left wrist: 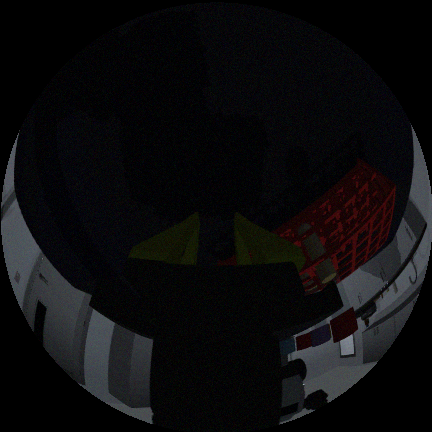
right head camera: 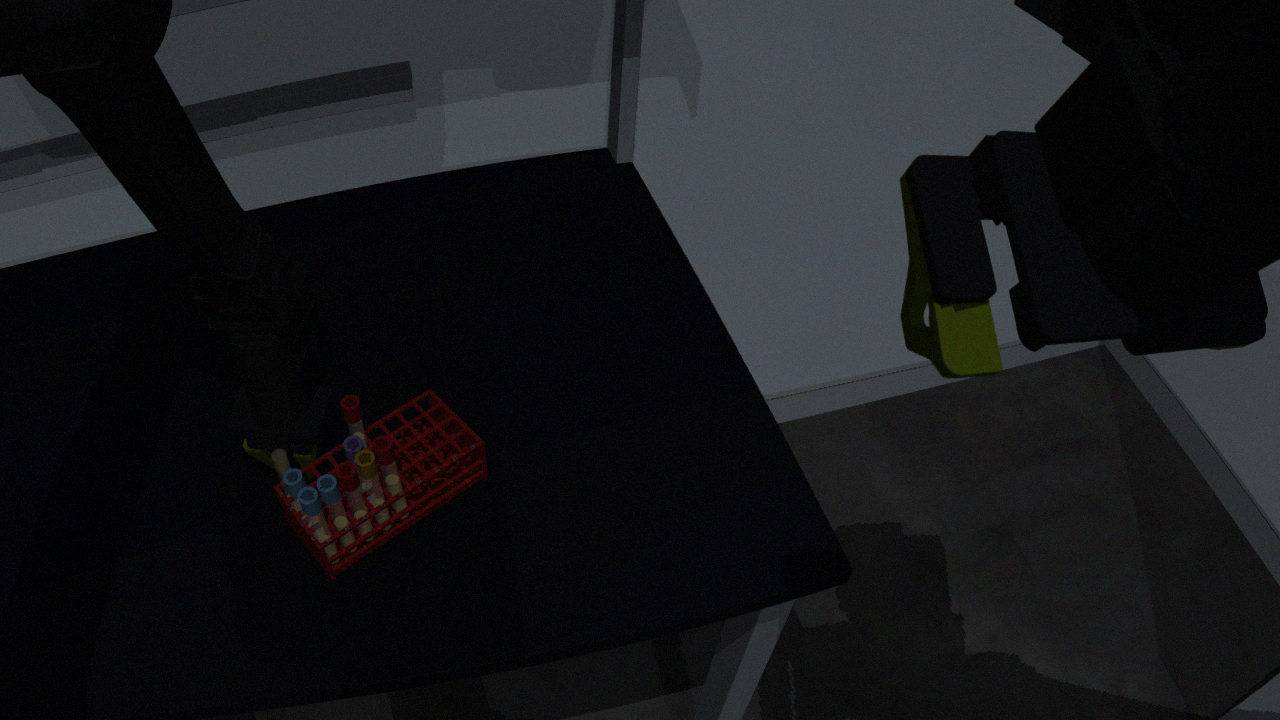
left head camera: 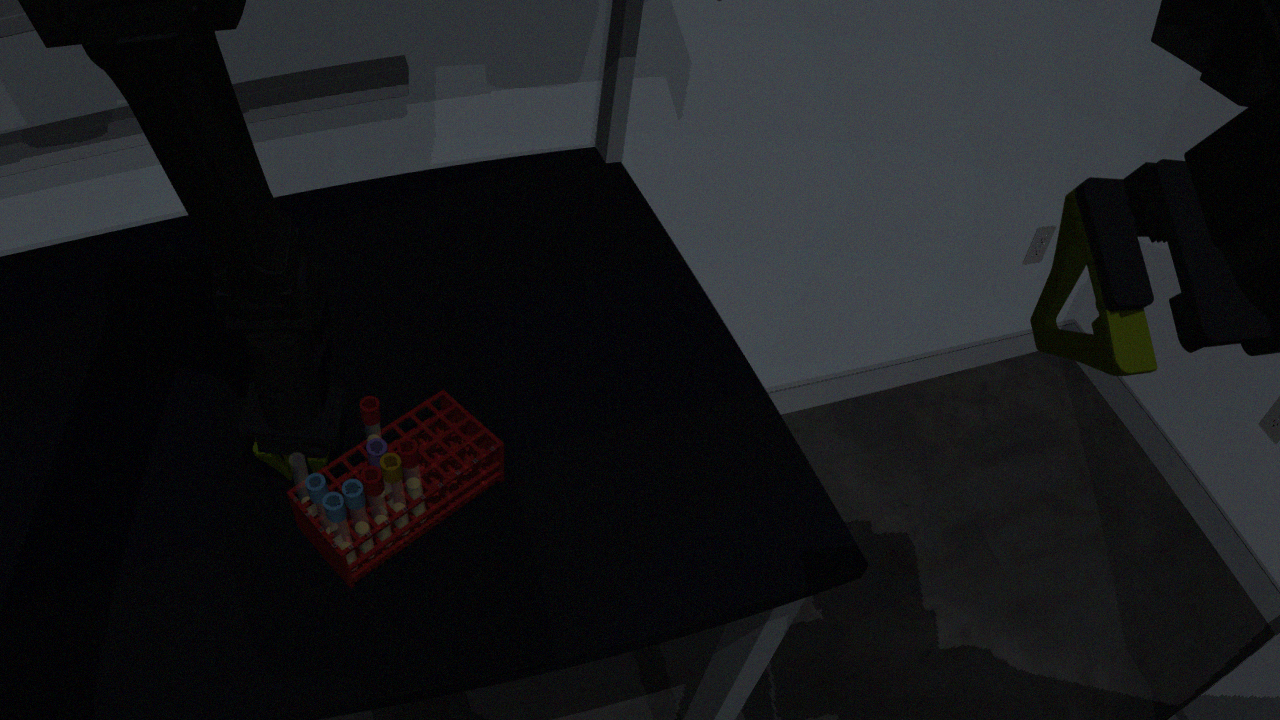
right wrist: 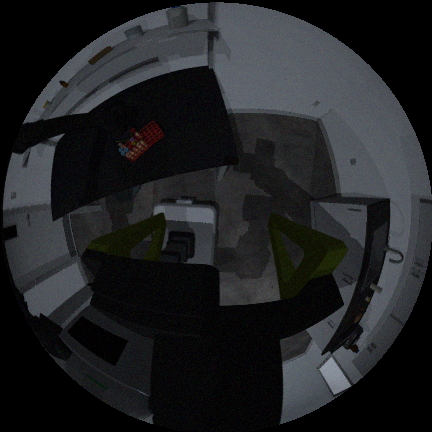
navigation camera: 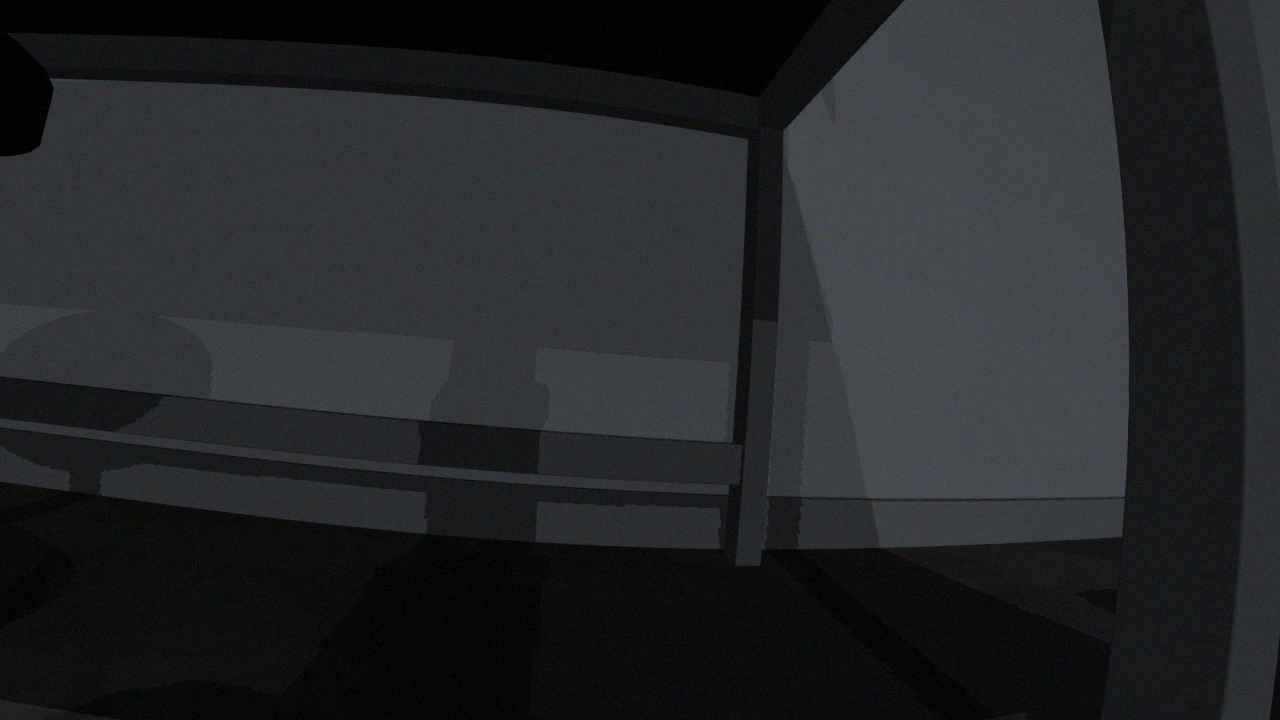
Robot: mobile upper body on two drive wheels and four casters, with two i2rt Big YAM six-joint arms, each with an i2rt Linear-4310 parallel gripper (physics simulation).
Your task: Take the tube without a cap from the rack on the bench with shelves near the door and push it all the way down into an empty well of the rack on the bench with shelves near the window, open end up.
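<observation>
A red rack (left head camera: 324, 543) (right head camera: 304, 537) (left wrist: 372, 172) (right wrist: 161, 134) stands on the black bench (left head camera: 626, 537) (right head camera: 626, 537) and holds several capped tubes. The tube without a cap (left head camera: 298, 463) (right head camera: 281, 462) stands at the rack's left back corner; I cannot pick it out in the left wrist view. My left gripper (left head camera: 298, 472) (right head camera: 290, 470) (left wrist: 216, 218) is partly open and empty, low beside that corner, with its yellow-green fingers just behind the tube. My right gripper (right wrist: 216, 218) is wide open and empty, high to the right of the bench. Which bench this is, I cannot tell.
Blue, red, purple and yellow caps crowd the rack's left half. A tall red-capped tube (left head camera: 369, 410) (right head camera: 350, 409) stands at its back edge. A bench post (left head camera: 617, 89) (right head camera: 623, 89) rises at the back corner. A cart (right wrist: 215, 212) and a cabinet (right wrist: 345, 225) show in the right wrist view.
</observation>
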